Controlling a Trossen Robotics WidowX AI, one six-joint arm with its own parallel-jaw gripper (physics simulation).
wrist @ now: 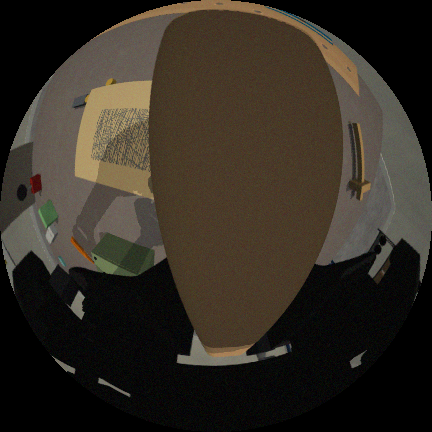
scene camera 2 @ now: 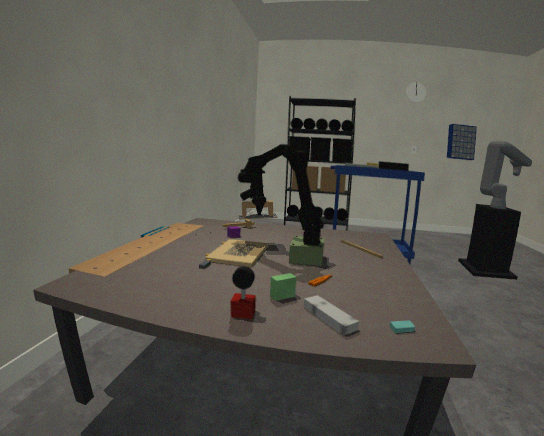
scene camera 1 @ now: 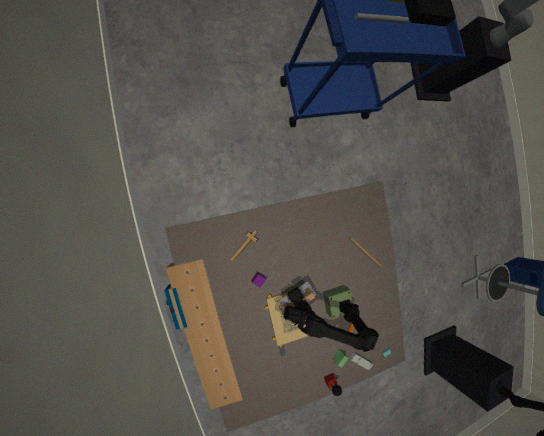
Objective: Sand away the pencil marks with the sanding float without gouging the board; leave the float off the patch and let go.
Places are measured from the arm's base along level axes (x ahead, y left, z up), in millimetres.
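Pixels of known places: gripper, between the fingertips: (scene camera 2: 259, 214) (scene camera 1: 298, 297); arm's base, origin of its link: (scene camera 2: 312, 242) (scene camera 1: 344, 305).
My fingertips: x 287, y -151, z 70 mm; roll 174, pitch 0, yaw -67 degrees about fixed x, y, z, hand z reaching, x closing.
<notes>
For each thing: its top centre in the pictures, then the offset to it from my fingertips.
- pale wooden board, centre of its top: (wrist: 126, 133) (scene camera 2: 239, 249) (scene camera 1: 289, 318) 34 mm ahead, 172 mm left, 133 mm down
- sanding float, centre of its top: (wrist: 239, 344) (scene camera 2: 257, 200) (scene camera 1: 301, 304) 8 mm ahead, 4 mm left, 70 mm up
- purple cube, centre of its top: (scene camera 1: 259, 281) (scene camera 2: 233, 227) 171 mm ahead, 94 mm right, 101 mm down
- wooden hammer-like piece, centre of its top: (wrist: 366, 164) (scene camera 1: 244, 245) (scene camera 2: 239, 220) 219 mm ahead, 292 mm right, 106 mm down
- small grey block, centre of its top: (wrist: 78, 100) (scene camera 2: 204, 262) (scene camera 1: 282, 351) 101 mm ahead, 376 mm left, 137 mm down
The pale wooden board (scene camera 1: 276, 326) (scene camera 2: 218, 257) (wrist: 86, 164) lies on the table, with yellow knobs at its edge. A dense patch of dark pencil marks (scene camera 1: 289, 326) (scene camera 2: 243, 249) (wrist: 120, 136) shows on it. My gripper (scene camera 1: 296, 295) (scene camera 2: 259, 212) is shut on the sanding float (scene camera 1: 310, 296) (scene camera 2: 246, 206) (wrist: 245, 175), which has an orange-brown wooden part and a thin greyish plate. The float is held up in the air, apart from the board. From above it overlaps the board's corner. In the wrist view its brown surface hides much of the board and the fingertips.
The green arm base (scene camera 1: 336, 301) (scene camera 2: 306, 251) stands beside the board. A purple cube (scene camera 1: 258, 279) (scene camera 2: 233, 232), a wooden hammer-like piece (scene camera 1: 243, 246) (wrist: 359, 160) and a long drilled plank (scene camera 1: 205, 332) (scene camera 2: 135, 250) lie around. A small grey block (scene camera 1: 282, 351) (scene camera 2: 204, 264) lies by the board.
</notes>
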